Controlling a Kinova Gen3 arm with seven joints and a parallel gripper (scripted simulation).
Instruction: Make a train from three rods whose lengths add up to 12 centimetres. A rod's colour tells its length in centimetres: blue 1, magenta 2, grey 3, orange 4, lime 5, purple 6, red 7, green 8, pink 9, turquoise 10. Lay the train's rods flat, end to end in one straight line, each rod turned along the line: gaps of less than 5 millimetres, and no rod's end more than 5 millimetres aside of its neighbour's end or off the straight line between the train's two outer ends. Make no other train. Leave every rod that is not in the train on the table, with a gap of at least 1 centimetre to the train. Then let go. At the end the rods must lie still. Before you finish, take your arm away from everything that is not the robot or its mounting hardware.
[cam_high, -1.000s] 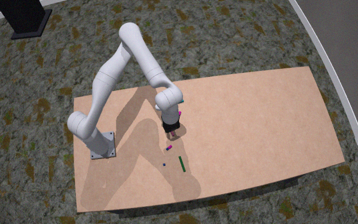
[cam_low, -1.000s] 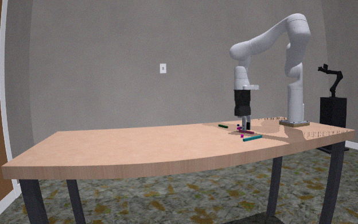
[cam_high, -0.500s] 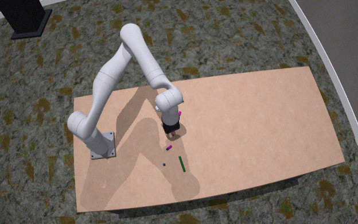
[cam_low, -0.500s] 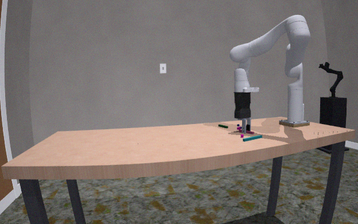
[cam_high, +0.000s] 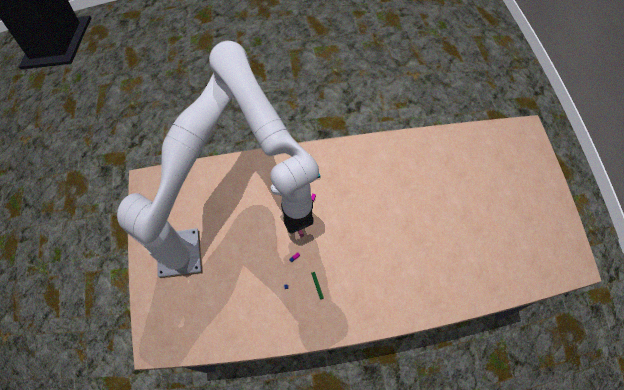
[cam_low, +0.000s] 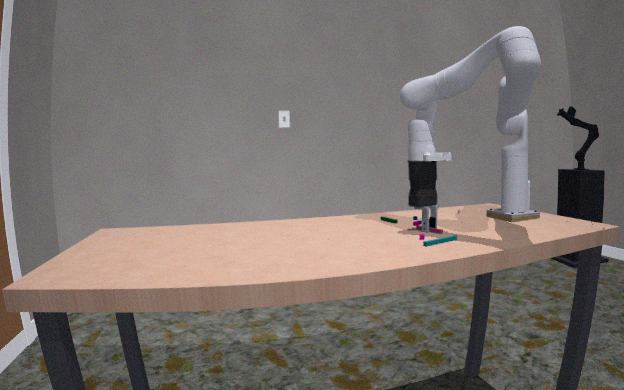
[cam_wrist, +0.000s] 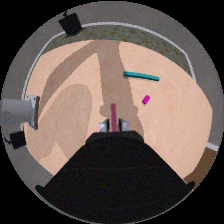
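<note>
Now: hand 10 mm above the pink rod. From my hand the other things lie so: turquoise rod 20 mm ahead, 140 mm to the left, 10 mm below; green rod 70 mm ahead, 190 mm to the right, 10 mm below.
</note>
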